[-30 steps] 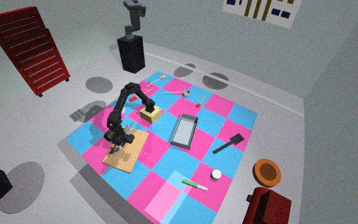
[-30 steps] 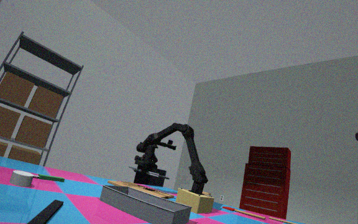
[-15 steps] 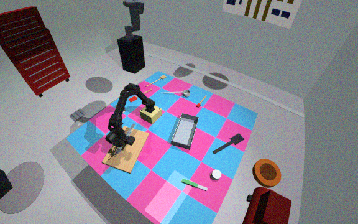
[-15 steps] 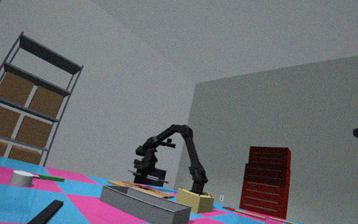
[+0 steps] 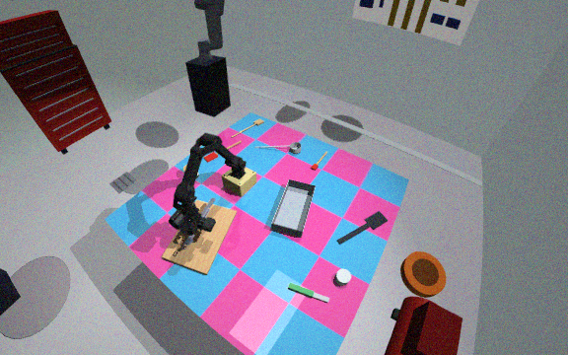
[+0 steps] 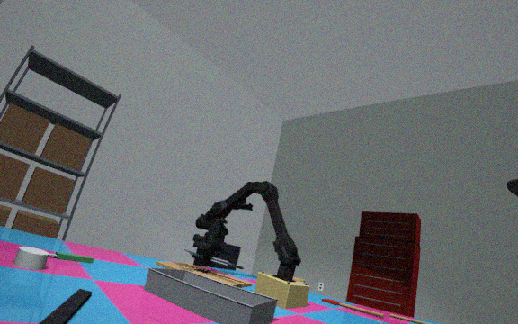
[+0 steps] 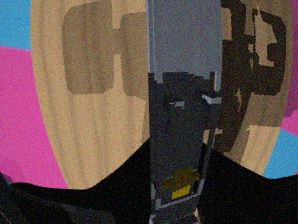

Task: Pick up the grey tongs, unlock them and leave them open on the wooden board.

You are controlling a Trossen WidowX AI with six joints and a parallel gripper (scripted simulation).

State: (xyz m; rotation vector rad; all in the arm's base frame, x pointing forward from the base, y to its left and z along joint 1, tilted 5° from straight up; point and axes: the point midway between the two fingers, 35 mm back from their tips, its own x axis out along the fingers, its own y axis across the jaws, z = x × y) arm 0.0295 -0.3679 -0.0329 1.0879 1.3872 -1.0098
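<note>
The yellow lock piece lies 4 cm above my gripper tip. The rest, counted from my gripper tip: roasting tin: 32 cm ahead, 37 cm to the left, 1 cm below; then wooden board: 4 cm below; then tan cylinder: 32 cm behind, 28 cm to the left, 1 cm below.
</note>
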